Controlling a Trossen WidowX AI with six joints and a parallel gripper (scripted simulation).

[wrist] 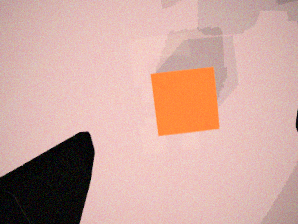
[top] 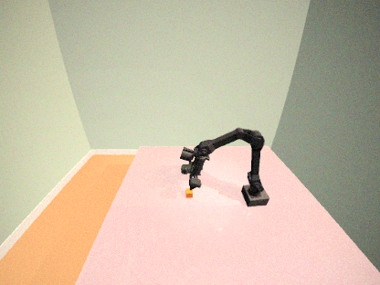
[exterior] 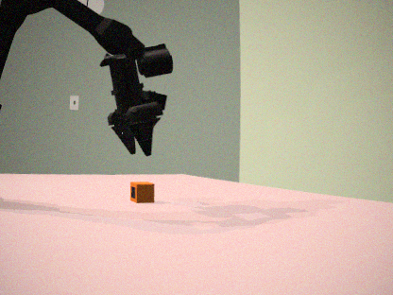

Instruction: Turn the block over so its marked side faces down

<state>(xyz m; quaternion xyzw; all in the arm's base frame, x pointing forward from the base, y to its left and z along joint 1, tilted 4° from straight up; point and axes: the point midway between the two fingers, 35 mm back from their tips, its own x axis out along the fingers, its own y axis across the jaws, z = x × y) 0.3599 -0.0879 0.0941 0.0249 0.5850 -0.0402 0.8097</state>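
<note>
Right now my gripper tip is 8 cm above the orange block and 1 cm past it.
</note>
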